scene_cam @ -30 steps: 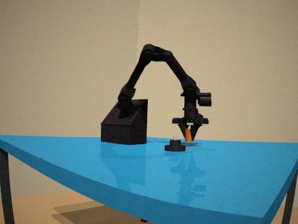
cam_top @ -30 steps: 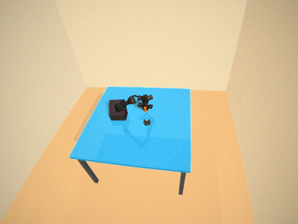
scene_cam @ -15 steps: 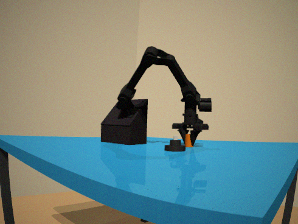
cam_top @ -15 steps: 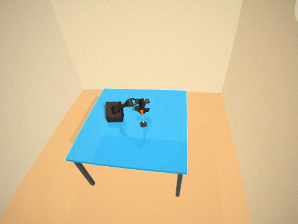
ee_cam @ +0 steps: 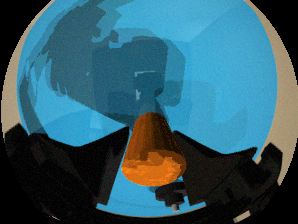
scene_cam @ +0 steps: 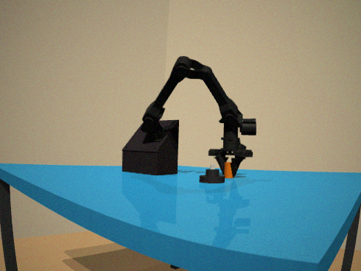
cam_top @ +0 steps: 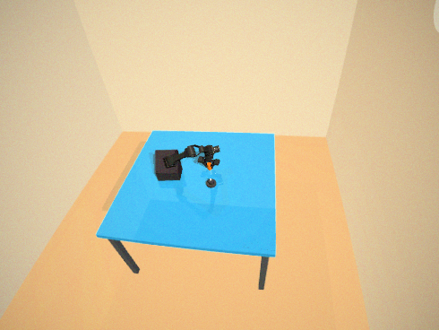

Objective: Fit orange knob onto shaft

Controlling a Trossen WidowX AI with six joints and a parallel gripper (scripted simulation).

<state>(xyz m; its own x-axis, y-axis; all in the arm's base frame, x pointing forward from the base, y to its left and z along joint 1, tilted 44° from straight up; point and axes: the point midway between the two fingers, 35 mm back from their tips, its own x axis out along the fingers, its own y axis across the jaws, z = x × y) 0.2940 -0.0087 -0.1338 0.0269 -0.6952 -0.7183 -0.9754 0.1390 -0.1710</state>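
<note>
Now: gripper tip 3 cm below the orange knob. Round my gripper tip: round pedestal (3 cm ahead, 18 cm to the right, 2 cm above).
</note>
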